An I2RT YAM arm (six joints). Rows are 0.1 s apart.
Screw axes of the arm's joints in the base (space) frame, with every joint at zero. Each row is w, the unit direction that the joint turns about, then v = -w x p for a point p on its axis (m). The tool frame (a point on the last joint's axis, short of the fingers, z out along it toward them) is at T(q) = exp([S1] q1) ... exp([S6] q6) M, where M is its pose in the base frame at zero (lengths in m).
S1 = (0, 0, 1, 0.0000, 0.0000, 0.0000)
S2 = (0, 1, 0, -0.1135, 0.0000, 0.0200)
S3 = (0, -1, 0, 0.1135, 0.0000, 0.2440)
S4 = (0, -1, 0, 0.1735, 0.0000, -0.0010)
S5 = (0, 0, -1, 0.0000, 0.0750, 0.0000)
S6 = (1, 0, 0, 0.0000, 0.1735, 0.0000)
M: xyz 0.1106 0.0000 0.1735 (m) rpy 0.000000 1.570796 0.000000 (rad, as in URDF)
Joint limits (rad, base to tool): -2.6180..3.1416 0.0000..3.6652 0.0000..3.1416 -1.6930..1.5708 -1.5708..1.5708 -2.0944..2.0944
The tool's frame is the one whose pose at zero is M.
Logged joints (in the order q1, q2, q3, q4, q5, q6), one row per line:
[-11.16, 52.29, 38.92, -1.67, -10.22, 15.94]
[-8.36, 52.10, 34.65, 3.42, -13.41, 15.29]
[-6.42, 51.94, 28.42, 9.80, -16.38, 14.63]
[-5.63, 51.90, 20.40, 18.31, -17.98, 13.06]
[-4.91, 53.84, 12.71, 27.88, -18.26, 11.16]
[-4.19, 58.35, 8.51, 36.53, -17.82, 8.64]
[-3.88, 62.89, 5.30, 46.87, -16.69, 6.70]
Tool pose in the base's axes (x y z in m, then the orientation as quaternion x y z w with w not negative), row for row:
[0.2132, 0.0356, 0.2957, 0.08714, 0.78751, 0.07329, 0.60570]
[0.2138, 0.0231, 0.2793, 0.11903, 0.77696, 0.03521, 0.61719]
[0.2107, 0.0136, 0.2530, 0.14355, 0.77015, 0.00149, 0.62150]
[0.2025, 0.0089, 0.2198, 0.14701, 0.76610, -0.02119, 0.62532]
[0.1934, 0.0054, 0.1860, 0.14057, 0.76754, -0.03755, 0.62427]
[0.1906, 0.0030, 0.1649, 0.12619, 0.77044, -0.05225, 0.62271]
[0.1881, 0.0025, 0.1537, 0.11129, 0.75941, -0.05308, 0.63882]
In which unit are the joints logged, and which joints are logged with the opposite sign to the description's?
The joints are logged in degrees. Opposite sign: q1, q5.
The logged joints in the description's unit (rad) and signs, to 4 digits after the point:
[0.1948, 0.9126, 0.6793, -0.0291, 0.1784, 0.2782]
[0.1459, 0.9093, 0.6048, 0.0597, 0.2340, 0.2669]
[0.1121, 0.9065, 0.4960, 0.1710, 0.2859, 0.2553]
[0.0983, 0.9058, 0.3560, 0.3196, 0.3138, 0.2279]
[0.0857, 0.9397, 0.2218, 0.4866, 0.3187, 0.1948]
[0.0731, 1.0184, 0.1485, 0.6376, 0.3110, 0.1508]
[0.0677, 1.0976, 0.0925, 0.8180, 0.2913, 0.1169]

